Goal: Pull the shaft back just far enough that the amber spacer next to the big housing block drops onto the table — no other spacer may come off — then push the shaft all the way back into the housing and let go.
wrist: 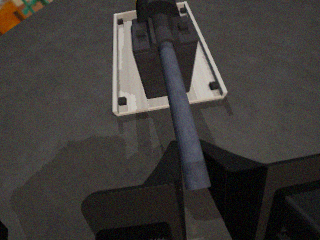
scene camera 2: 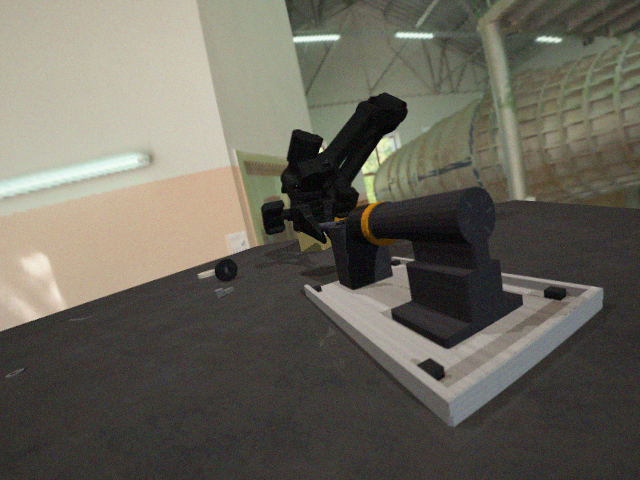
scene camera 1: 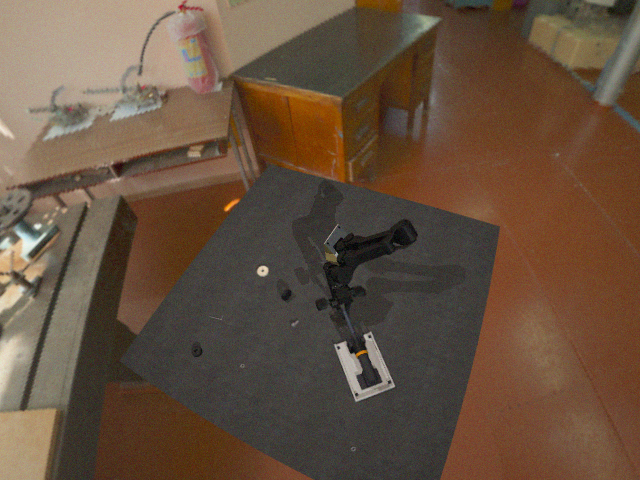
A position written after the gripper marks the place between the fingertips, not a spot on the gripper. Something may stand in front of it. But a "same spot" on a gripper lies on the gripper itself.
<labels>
gripper: wrist 183, 143; scene camera 2; scene camera 1
same spot on dark housing block: (wrist: 138, 85) = (scene camera 2: 392, 272)
same spot on gripper: (scene camera 1: 334, 304) = (scene camera 2: 298, 205)
</labels>
